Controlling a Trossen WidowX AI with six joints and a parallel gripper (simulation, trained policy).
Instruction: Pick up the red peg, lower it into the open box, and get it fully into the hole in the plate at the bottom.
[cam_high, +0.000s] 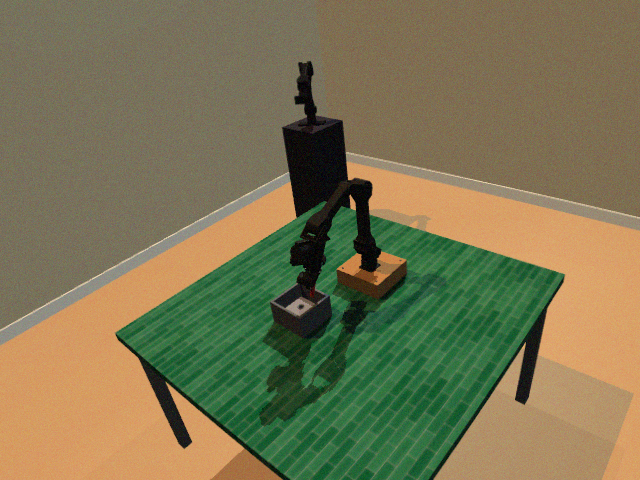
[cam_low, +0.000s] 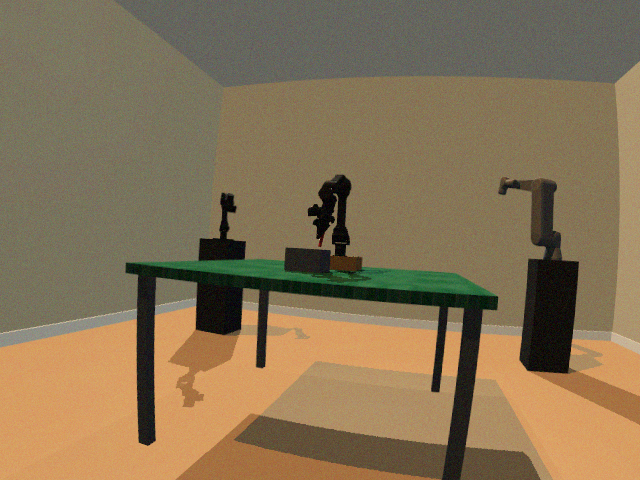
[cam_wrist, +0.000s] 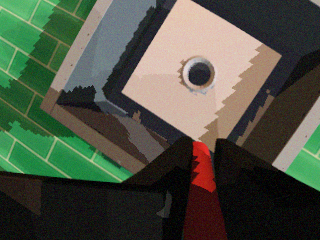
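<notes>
The red peg is 1 cm behind my gripper tip and 2 cm to the left of it. Also, from my gripper tip: grey box 2 cm ahead, 3 cm to the right, 12 cm below; then pale plate 2 cm ahead, 3 cm to the right, 10 cm below.
</notes>
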